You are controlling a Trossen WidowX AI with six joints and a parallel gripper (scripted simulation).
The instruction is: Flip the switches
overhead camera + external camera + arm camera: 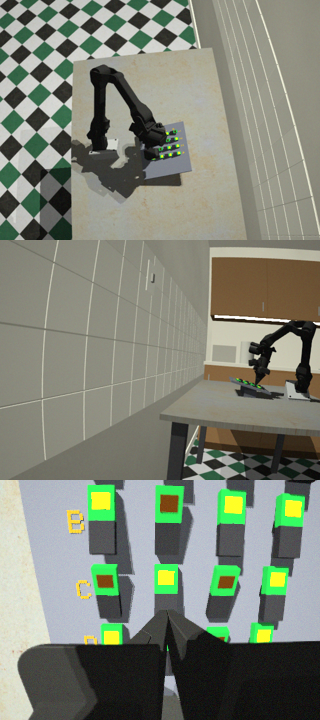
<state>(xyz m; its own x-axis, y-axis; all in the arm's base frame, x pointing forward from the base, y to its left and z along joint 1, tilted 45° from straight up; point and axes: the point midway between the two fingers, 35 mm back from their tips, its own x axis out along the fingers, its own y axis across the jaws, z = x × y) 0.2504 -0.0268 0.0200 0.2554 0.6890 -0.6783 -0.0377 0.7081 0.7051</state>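
Right now my hand is 20 mm past the switch D3, 30 mm to the left of it and 40 mm above it. Also, from my hand: switch B2: 60 mm ahead, 30 mm below; switch B1: 60 mm ahead, 40 mm to the left, 30 mm below; switch C3: 20 mm ahead, 30 mm to the right, 30 mm below.
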